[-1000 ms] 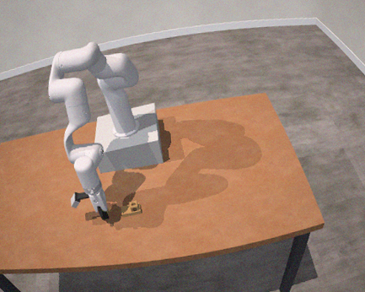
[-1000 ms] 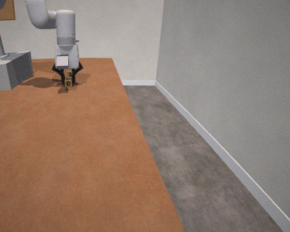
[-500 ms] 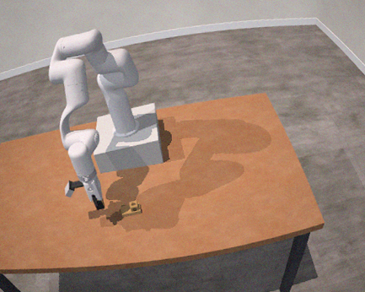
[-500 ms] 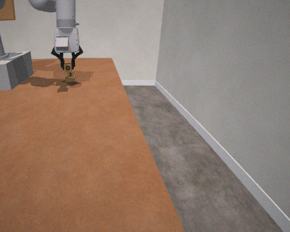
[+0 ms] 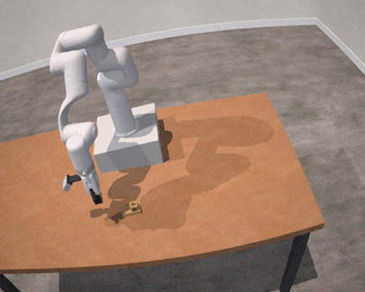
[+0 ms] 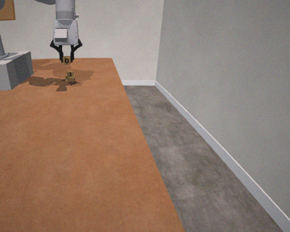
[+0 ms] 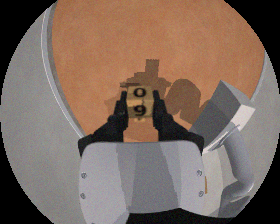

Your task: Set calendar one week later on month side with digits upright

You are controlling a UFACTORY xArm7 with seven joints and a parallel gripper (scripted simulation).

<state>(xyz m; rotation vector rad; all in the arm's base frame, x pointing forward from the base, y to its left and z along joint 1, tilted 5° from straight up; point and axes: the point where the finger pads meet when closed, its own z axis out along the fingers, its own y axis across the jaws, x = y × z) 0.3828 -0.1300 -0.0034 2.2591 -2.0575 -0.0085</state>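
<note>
Right now the wooden tray is 12 cm below my hand, 11 cm to the left of it and 1 cm behind it.
</note>
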